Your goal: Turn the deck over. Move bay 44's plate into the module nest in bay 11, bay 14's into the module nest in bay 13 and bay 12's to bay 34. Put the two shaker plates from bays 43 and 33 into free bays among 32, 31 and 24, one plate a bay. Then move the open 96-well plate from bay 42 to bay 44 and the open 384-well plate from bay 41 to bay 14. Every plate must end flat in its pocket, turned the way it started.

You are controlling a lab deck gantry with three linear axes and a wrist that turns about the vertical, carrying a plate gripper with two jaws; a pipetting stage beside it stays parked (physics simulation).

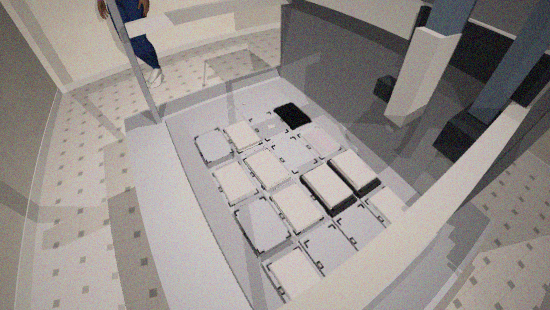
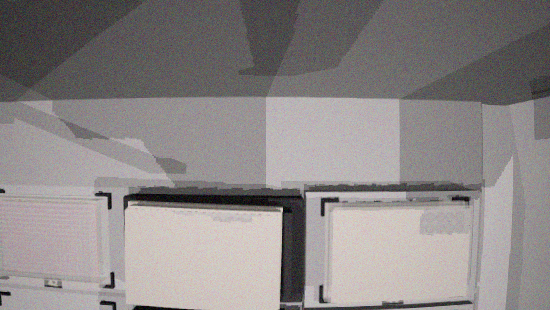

In view: my gripper point(image 1: 430, 179), a pinkish 96-well plate point(image 1: 316, 138) and a white plate point(image 1: 323, 181).
